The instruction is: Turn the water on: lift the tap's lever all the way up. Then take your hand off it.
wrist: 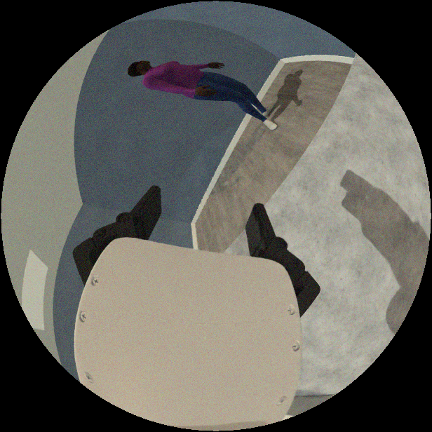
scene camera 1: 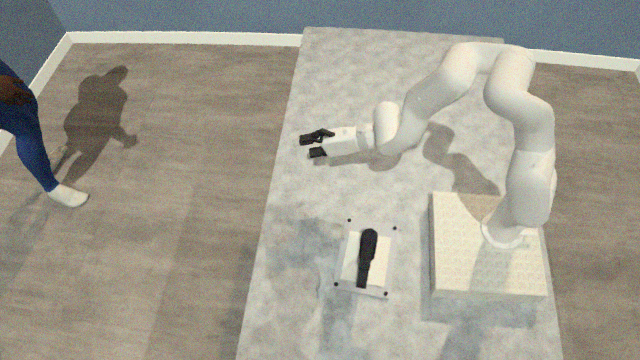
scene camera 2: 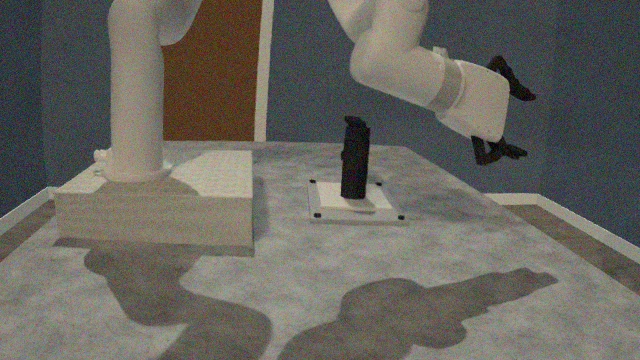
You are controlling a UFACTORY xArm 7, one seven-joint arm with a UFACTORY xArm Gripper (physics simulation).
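Places are measured from the arm's base along level axes (x ahead, y left, z up), in centimetres.
Pixels of known places: gripper, fingertip midpoint: (scene camera 1: 304, 147) (scene camera 2: 526, 126); arm's base at its link origin: (scene camera 1: 501, 230) (scene camera 2: 137, 172).
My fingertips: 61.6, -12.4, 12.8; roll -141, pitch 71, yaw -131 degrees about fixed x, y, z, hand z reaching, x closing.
For each thing: its middle in the pictures, then the offset to it from my fingertips, as dx, dy, dz. "spot": a spot on its surface instead. Level surfaces: height alone.
- white block at a spot on its surface: (scene camera 2: 327, 198) spot: -27.6, +21.2, -18.9
- small slanted black piece at a spot on its surface: (scene camera 2: 355, 121) spot: -22.7, +25.1, -4.7
- grey plate at the middle of its body: (scene camera 2: 352, 199) (scene camera 1: 366, 255) -22.5, +23.4, -19.7
- mottled grey surface at its surface level: dz -20.3
The black tap (scene camera 1: 366, 257) (scene camera 2: 355, 165) stands upright on a white block (scene camera 1: 381, 265) (scene camera 2: 327, 198). A small slanted black piece (scene camera 2: 355, 121) shows at its top in scene camera 2; I cannot tell clearly which part is the lever or how far it is raised. The tap does not show in the wrist view. My gripper (scene camera 1: 306, 147) (scene camera 2: 530, 125) (wrist: 205, 206) is wide open and empty. It hangs in the air well apart from the tap, beyond it in scene camera 1 and to its right in scene camera 2, with its fingers pointing away from the arm's base.
A grey plate (scene camera 2: 360, 219) with black screws lies under the white block. The arm stands on a pale box (scene camera 1: 465, 270) (scene camera 2: 155, 220) beside the tap. All stand on a mottled grey surface (scene camera 1: 300, 200) (scene camera 2: 300, 280). A person (scene camera 1: 32, 145) (wrist: 172, 80) stands on the wooden floor.
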